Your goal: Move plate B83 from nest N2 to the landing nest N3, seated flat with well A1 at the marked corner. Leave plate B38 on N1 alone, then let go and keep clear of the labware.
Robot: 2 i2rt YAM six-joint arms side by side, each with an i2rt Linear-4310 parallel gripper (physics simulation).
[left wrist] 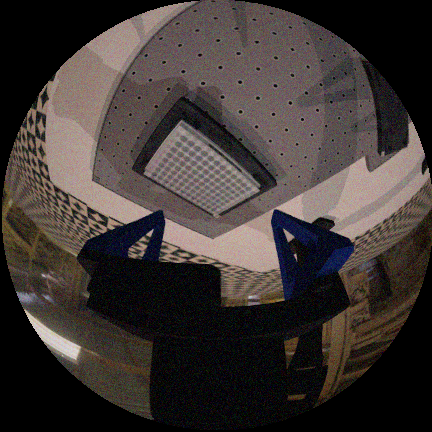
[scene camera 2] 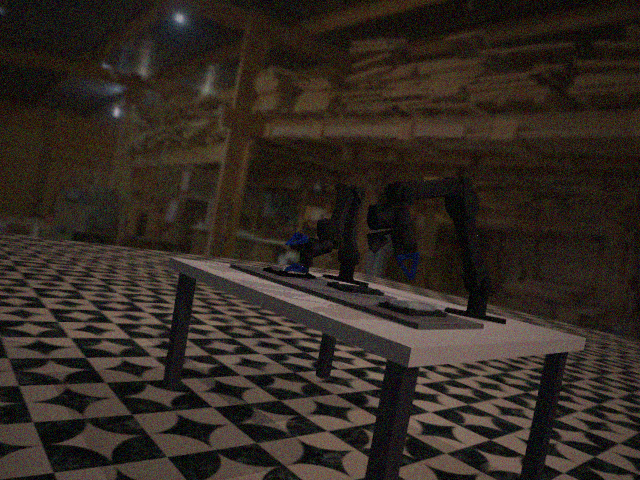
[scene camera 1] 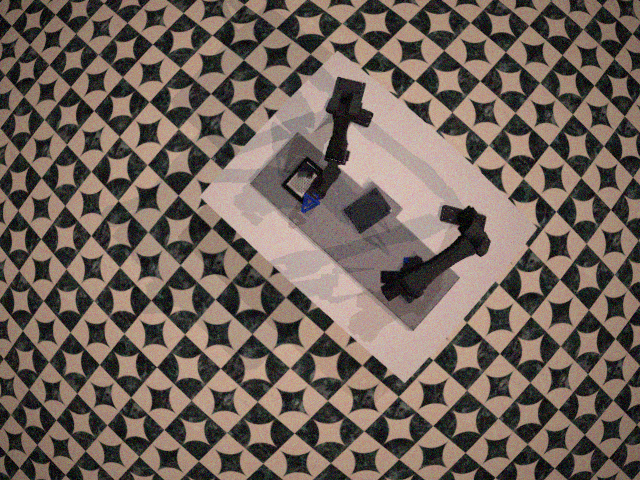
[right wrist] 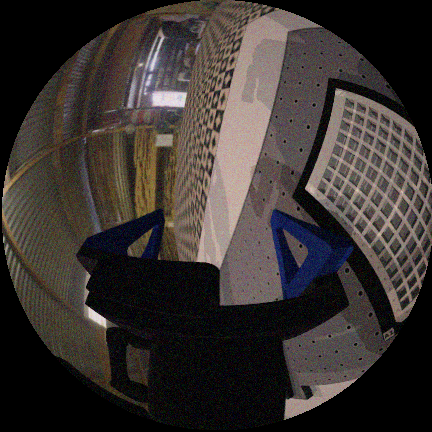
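A pale round-well plate [left wrist: 202,170] [scene camera 2: 416,304] lies in a black nest [left wrist: 150,150] at the right end of the deck; full seating is unclear. My left gripper [left wrist: 217,215] is open and empty, raised above it; one blue finger shows in scene camera 2. A square-well plate [right wrist: 377,200] [scene camera 1: 302,180] lies in another black nest [right wrist: 320,145] [scene camera 1: 294,192], with an A1 label [right wrist: 389,334] at a corner. My right gripper [right wrist: 217,214] is open beside it, fingers apart and empty. A dark middle nest [scene camera 1: 368,209] [scene camera 2: 354,287] shows no pale plate. Plate and nest names are not readable.
The grey perforated deck [scene camera 1: 330,242] [left wrist: 260,45] [right wrist: 305,65] carries the nests on a white table [scene camera 1: 413,356] [scene camera 2: 361,333]. The left arm [scene camera 1: 439,263] [scene camera 2: 465,232] reaches over the right nest. The right arm [scene camera 1: 338,134] [scene camera 2: 348,237] stands behind the left nest.
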